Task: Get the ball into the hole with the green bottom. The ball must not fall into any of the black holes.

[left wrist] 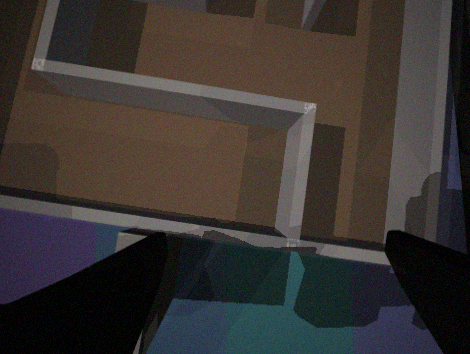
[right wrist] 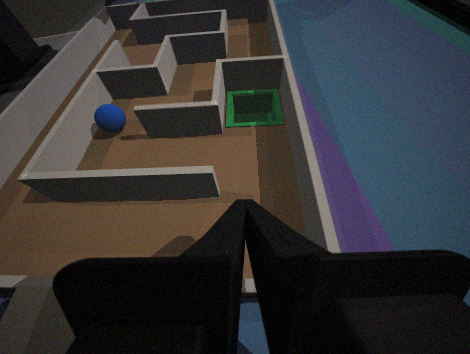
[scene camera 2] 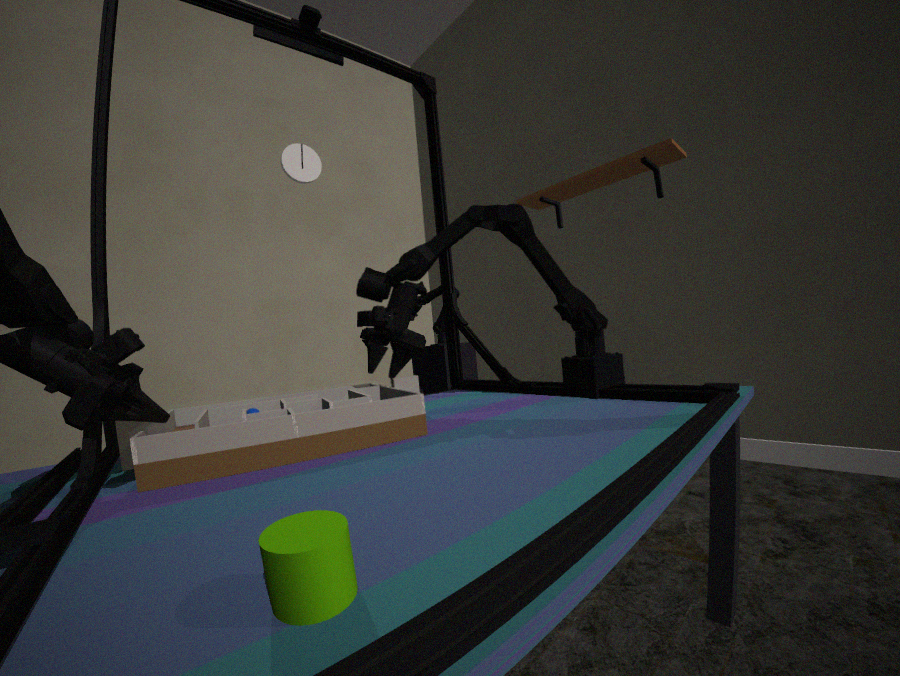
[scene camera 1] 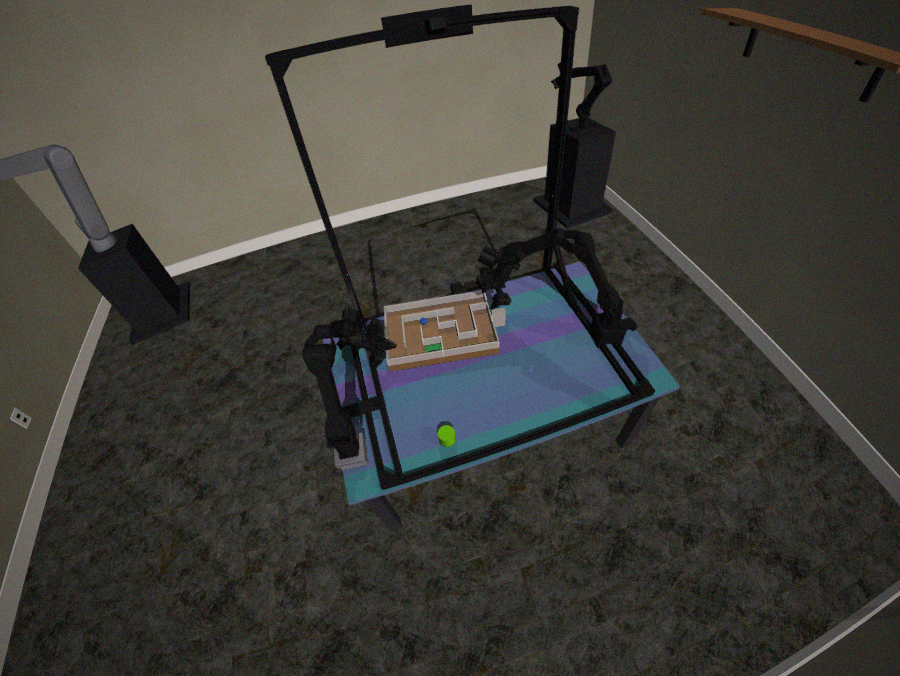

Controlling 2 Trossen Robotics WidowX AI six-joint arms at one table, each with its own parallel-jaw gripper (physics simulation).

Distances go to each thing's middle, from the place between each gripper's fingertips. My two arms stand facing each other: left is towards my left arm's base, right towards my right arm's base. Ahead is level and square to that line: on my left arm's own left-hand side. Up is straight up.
Labels:
Now: right hand 4 cm past the wooden maze board (scene camera 2: 200, 441), 19 cm to the right of it and 4 cm above it. Round my right hand: green cylinder (scene camera 2: 307, 557): 39 cm ahead, 2 cm to the left, 6 cm below.
My left gripper is now 1 cm past the wooden maze board, 21 cm to the left of it and 5 cm above it. From my left hand the other things lie so: green cylinder 42 cm ahead, 38 cm to the right, 7 cm below.

